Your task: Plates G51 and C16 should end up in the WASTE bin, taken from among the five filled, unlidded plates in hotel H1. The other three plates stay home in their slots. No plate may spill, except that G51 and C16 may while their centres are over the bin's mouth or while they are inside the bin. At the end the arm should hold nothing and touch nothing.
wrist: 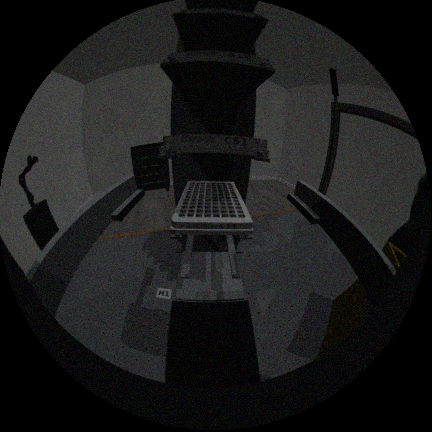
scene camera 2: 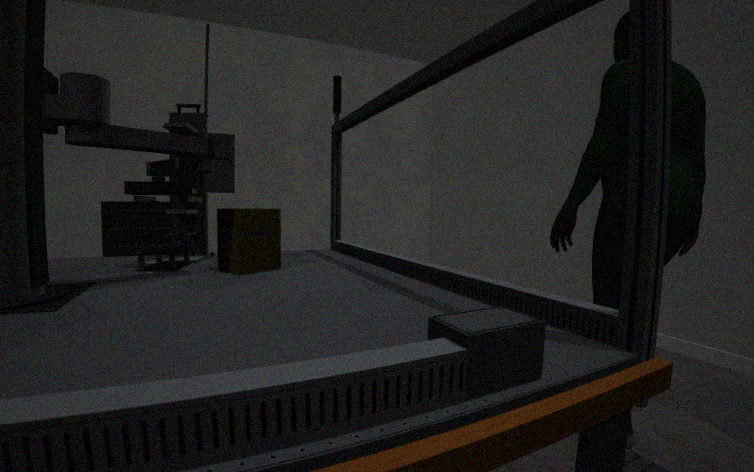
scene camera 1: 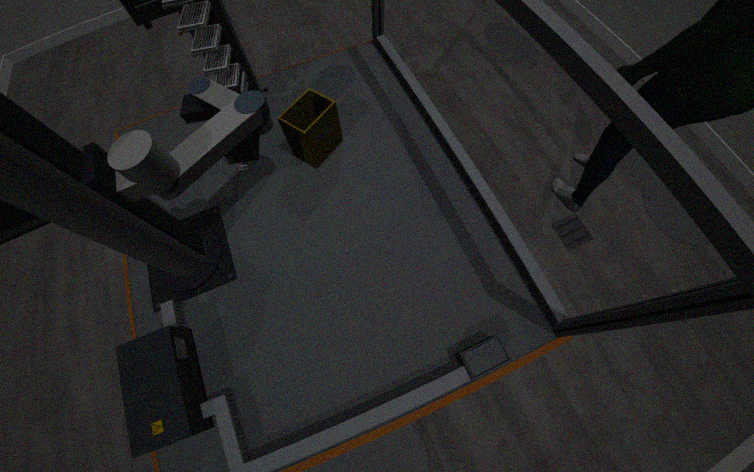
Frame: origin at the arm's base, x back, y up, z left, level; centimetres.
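Where they show: gripper, fingertip midpoint: (wrist: 218,182) (scene camera 2: 177,199) (scene camera 1: 221,77); arm's base at its link origin: (scene camera 2: 5,304) (scene camera 1: 189,257).
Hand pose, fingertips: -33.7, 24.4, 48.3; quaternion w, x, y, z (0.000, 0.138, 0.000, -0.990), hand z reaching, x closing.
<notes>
Each offset is from my fingertips to the top centre of the thing, as dx, dy, dz. "*": to the spot under its first point.
The wrist view looks at hotel H1 @(* -9.7, +5.1, +10.6) (scene camera 1: 236,38) (wrist: 212,110), a dark column with plates stacked one above another. A pale, unlidded, gridded plate @(-1.0, -3.7, +5.4) (wrist: 212,202) sits level in a slot at mid view; its label is unreadable. Above it, the front edge of another plate @(-1.0, +4.2, +5.4) (wrist: 215,144) carries a label that looks like G51. Labels higher up are too dark to read, so C16 cannot be picked out. My gripper (wrist: 217,182) is open and empty, its fingers wide apart to either side of the column. The WASTE bin @(-23.1, -3.1, -25.2) (scene camera 1: 311,133) (scene camera 2: 255,239) (wrist: 345,320) is yellow-rimmed and upright, right of the hotel.
The arm (scene camera 1: 208,139) (scene camera 2: 139,139) reaches from its column toward the hotel. A dark slotted rack (wrist: 150,167) stands behind left. Guard rails (scene camera 1: 472,189) (scene camera 2: 478,289) edge the deck. A person (scene camera 1: 684,72) (scene camera 2: 687,150) stands beyond the right rail. A small box @(-41.3, -15.6, -115.1) (scene camera 1: 485,356) (scene camera 2: 489,345) is at the front right corner.
</notes>
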